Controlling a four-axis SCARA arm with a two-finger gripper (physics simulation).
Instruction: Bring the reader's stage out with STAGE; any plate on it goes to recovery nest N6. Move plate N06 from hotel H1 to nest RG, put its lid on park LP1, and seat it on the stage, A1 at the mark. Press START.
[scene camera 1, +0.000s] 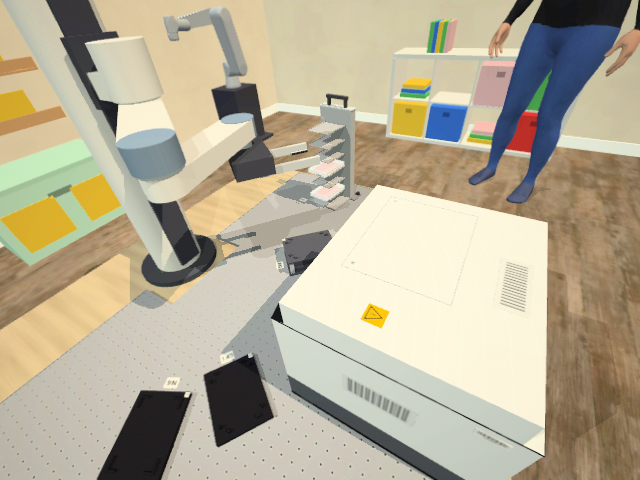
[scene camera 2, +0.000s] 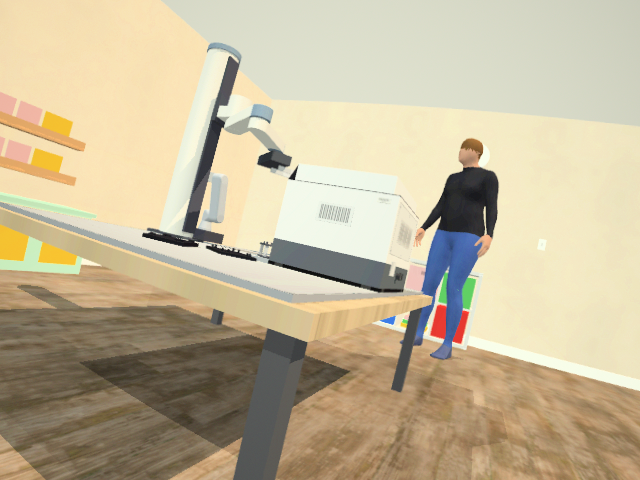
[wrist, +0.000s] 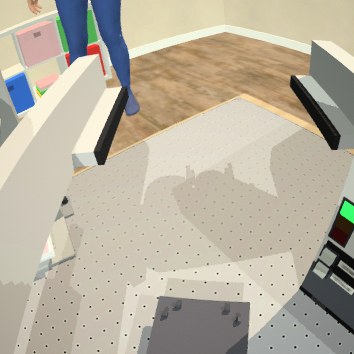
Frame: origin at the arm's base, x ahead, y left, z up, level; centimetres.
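Seen in the pictures: gripper, fingertip midpoint: (scene camera 1: 312, 152) (wrist: 208, 63); arm's base, link origin: (scene camera 1: 181, 260).
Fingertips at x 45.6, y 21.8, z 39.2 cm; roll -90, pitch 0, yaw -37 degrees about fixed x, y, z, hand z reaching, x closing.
Note:
Offsets run from my fingertips to a thing's top centre. Level surfaces: height alone.
My gripper (scene camera 1: 312, 156) (scene camera 2: 286, 172) (wrist: 208, 64) is empty and shut to its narrow setting, its fingers still apart. It is high above the deck, near hotel H1 (scene camera 1: 349, 155) in the first scene view. Two pink-topped plates, an upper one @[dx -15.9, dy +33.2, dz -21.1 cm] (scene camera 1: 327, 167) and a lower one @[dx -15.9, dy +33.2, dz -31.7 cm] (scene camera 1: 327, 192), lie in the hotel; which is N06 I cannot tell. Nest RG @[dx -3.7, dy -0.8, dz -30.9 cm] (scene camera 1: 309, 246) (wrist: 200, 327) is bare where it shows. Nest N6 @[dx -5.7, dy -61.5, dz -36.1 cm] (scene camera 1: 147, 434) and park LP1 @[dx +5.3, dy -46.6, dz -35.9 cm] (scene camera 1: 238, 400) are bare. The reader @[dx +34.3, dy -20.8, dz -3.9 cm] (scene camera 1: 413, 248) (scene camera 2: 336, 206) shows a lit green lamp @[dx +15.7, dy -3.5, dz -17.1 cm] (wrist: 347, 211) and buttons @[dx +15.6, dy -3.5, dz -25.3 cm] (wrist: 327, 256); their labels are unreadable. The stage does not show.
The perforated deck @[dz -37.9 cm] (scene camera 1: 103, 372) (wrist: 165, 240) lies on a wooden table (scene camera 2: 305, 315). The reader's tall housing stands beside nest RG. A second, grey arm (scene camera 1: 227, 41) stands behind the hotel. A person (scene camera 1: 558, 77) (scene camera 2: 467, 206) stands beyond the table, near a white shelf unit (scene camera 1: 390, 93).

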